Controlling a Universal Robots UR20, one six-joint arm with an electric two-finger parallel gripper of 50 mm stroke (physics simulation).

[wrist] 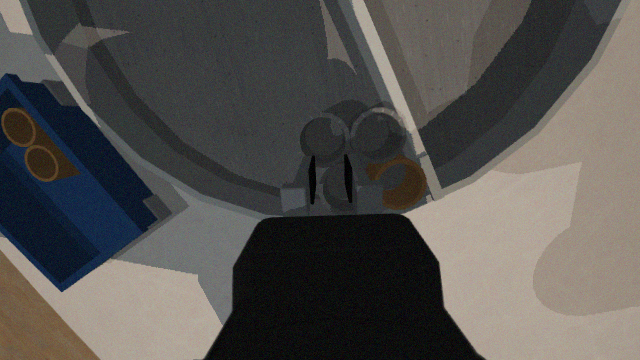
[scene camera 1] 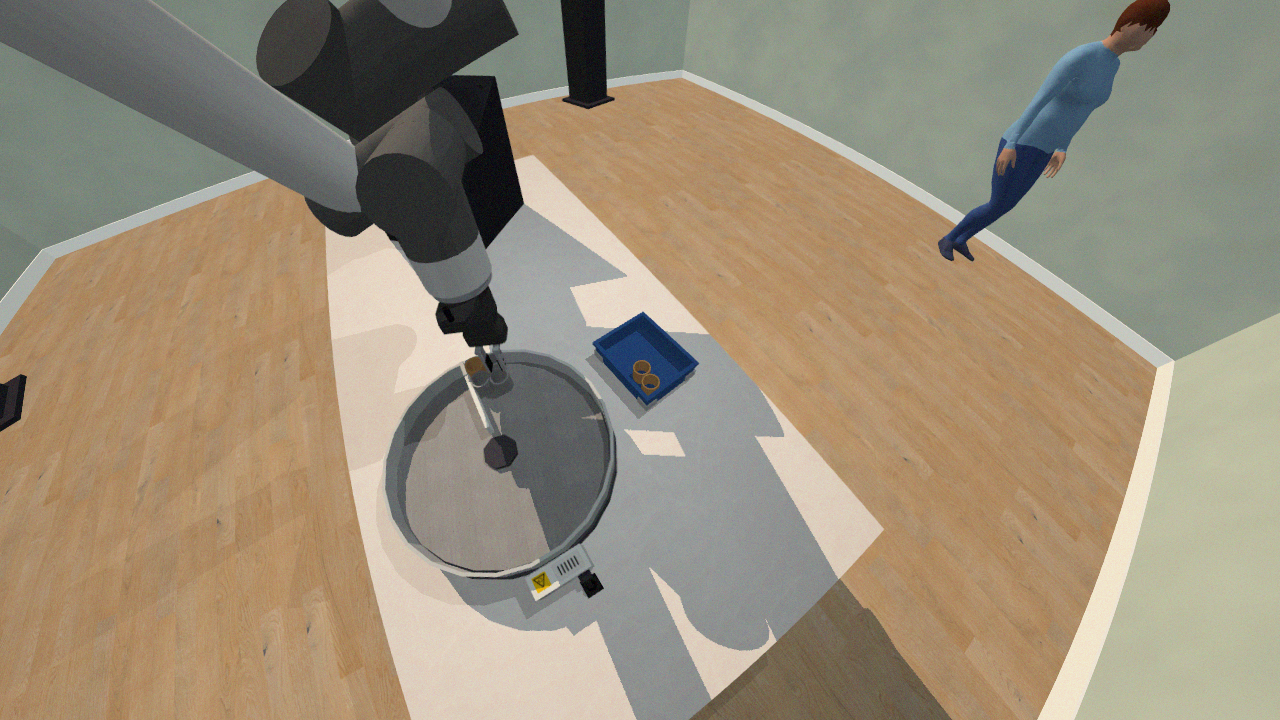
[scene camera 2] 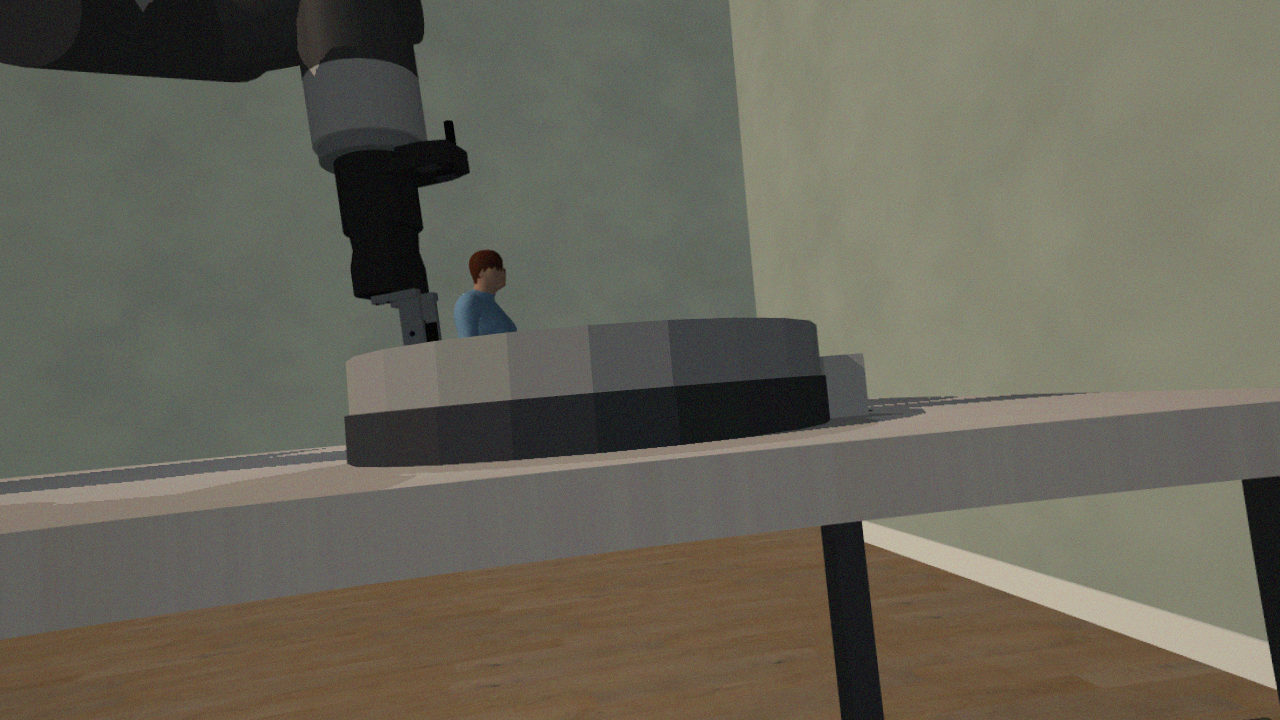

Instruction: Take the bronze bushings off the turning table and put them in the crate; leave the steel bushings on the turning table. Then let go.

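Places are measured from the arm's base along level axes (x back, y right, z up), in centimetres.
Pixels of known places: gripper, fingertip midpoint: (wrist: 329, 169) (scene camera 1: 497, 367).
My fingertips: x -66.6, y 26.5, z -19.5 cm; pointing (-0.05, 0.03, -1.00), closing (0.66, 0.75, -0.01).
Observation:
Behind a point stands the place of what it marks.
A bronze bushing (scene camera 1: 475, 366) {y 29.1, x -60.7, z -22.2 cm} (wrist: 416, 185) {y 30.4, x -61.0, z -20.5 cm} stands on the turning table (scene camera 1: 465, 501) {y 47.2, x -81.6, z -23.3 cm} (scene camera 2: 550, 362) {y 54.8, x -68.3, z -22.3 cm} (wrist: 225, 75) {y 25.2, x -77.7, z -23.3 cm}, between its rim and the pale bar. Two steel bushings (wrist: 324, 137) (wrist: 377, 134) stand farther in. A third steel bushing (wrist: 336, 186) is partly hidden by the fingers, left of the bronze one in the wrist view. My gripper (scene camera 1: 490, 361) {y 26.5, x -66.6, z -19.5 cm} (wrist: 329, 169) {y 26.5, x -66.6, z -19.5 cm} is part open at this third one, a little to its left; finger depth is unclear. In scene camera 2 the rim hides the fingertips. Two bronze bushings (scene camera 1: 641, 368) {y 3.7, x -85.6, z -27.2 cm} (wrist: 18, 127) {y 5.2, x -91.3, z -25.4 cm} lie in the blue crate (scene camera 1: 646, 344) {y -2.7, x -81.9, z -28.1 cm} (wrist: 107, 215) {y 1.1, x -80.1, z -28.1 cm}.
The turning table's raised rim (scene camera 1: 612, 456) {y 24.4, x -96.0, z -20.0 cm} runs close to the fingers. A pale bar (scene camera 1: 477, 398) {y 33.4, x -68.8, z -20.2 cm} (wrist: 392, 75) {y 33.9, x -68.4, z -20.0 cm} reaches from the dark hub (scene camera 1: 500, 452) {y 37.1, x -79.6, z -22.5 cm} to the rim beside the bronze bushing. A control box (scene camera 1: 562, 570) {y 43.2, x -102.1, z -22.7 cm} sits at the rim. A person (scene camera 1: 1069, 98) stands away from the table.

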